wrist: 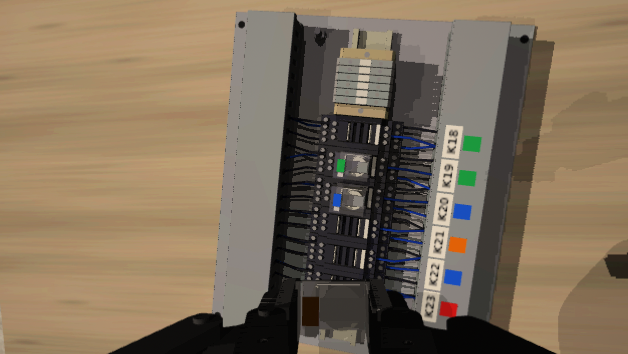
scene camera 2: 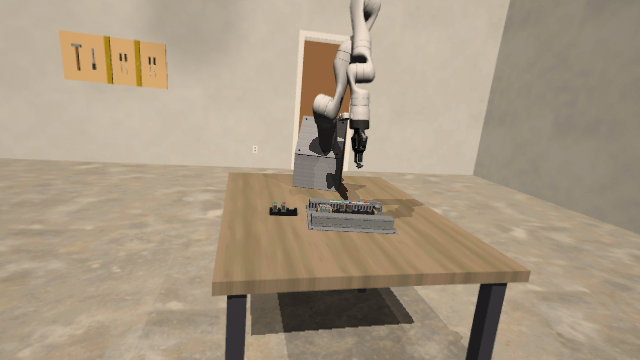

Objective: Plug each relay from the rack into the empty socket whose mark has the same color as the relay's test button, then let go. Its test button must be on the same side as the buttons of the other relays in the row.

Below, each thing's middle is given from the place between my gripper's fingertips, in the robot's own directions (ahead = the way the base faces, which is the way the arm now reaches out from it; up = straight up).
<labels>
Now: hand 2 cm to the left of the grey panel (wrist: pixel 420 45) and 22 cm above it.
</labels>
